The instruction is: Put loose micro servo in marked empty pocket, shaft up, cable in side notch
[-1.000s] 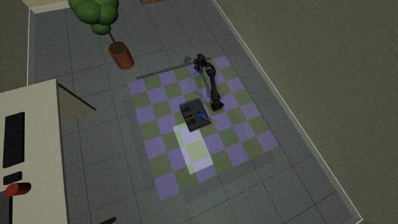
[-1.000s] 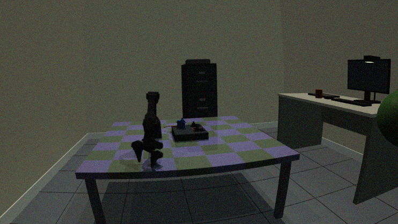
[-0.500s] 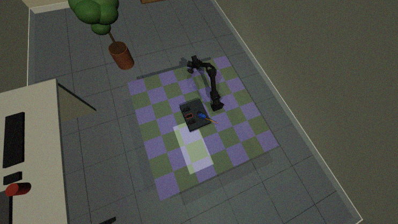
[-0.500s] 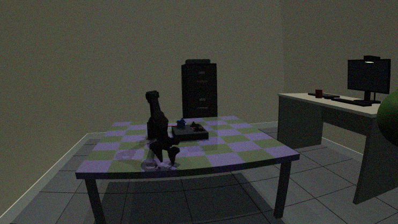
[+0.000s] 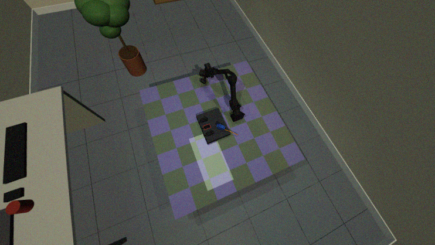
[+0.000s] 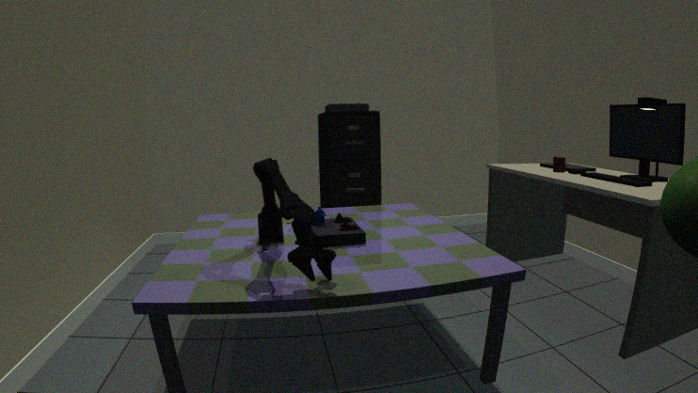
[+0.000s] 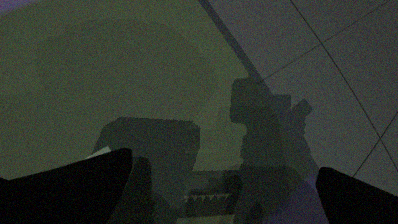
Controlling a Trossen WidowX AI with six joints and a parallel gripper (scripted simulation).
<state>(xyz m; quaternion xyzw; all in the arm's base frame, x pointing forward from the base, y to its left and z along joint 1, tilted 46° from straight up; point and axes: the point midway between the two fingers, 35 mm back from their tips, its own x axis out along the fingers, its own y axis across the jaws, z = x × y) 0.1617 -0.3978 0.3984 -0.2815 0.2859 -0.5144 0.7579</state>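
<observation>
My gripper tip is now 600 mm to the right of the dark deck and 50 mm short of it.
</observation>
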